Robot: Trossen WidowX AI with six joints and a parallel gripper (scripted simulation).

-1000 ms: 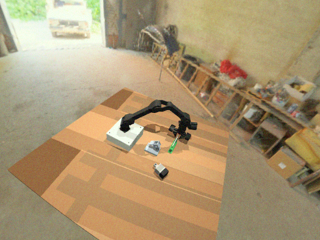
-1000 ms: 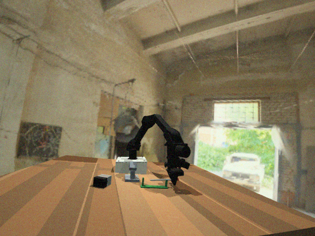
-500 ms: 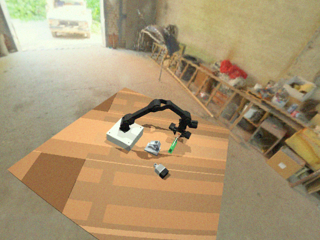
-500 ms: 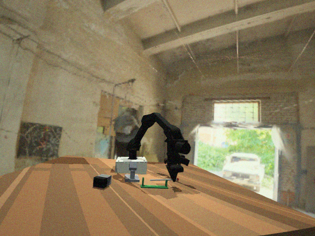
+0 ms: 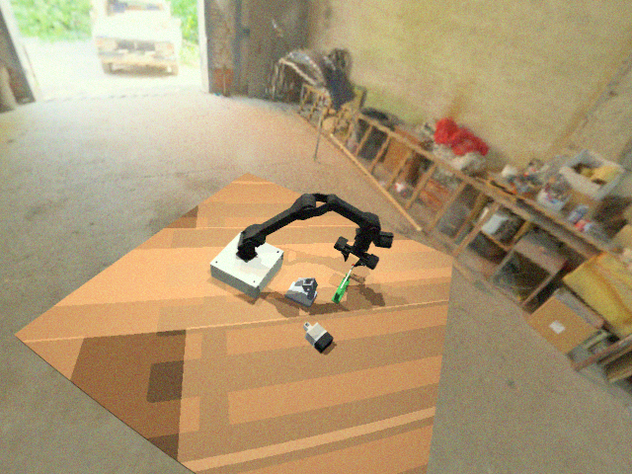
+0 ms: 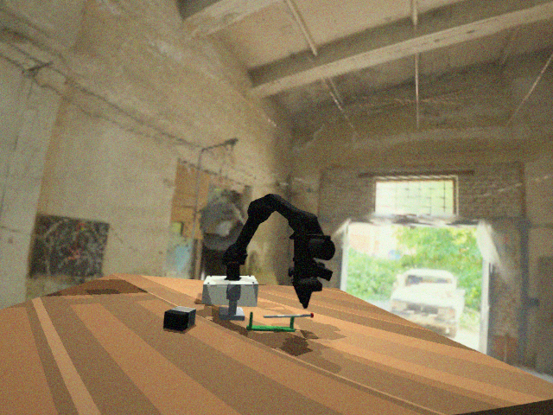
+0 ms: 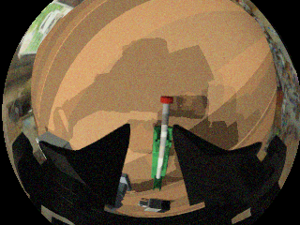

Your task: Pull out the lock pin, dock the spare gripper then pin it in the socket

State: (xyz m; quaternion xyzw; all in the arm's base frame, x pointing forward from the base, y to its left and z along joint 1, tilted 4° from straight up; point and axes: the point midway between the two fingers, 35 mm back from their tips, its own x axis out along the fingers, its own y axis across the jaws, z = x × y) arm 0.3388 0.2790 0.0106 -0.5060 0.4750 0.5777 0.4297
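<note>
Now: the green cradle 9 cm to the right of my gripper tip, 5 cm below it and 3 cm ahead of it. The rest, counted from my gripper tip: spare gripper: 34 cm to the right, 8 cm ahead, 5 cm below; socket: 23 cm to the right, 6 cm behind, 2 cm below.
</note>
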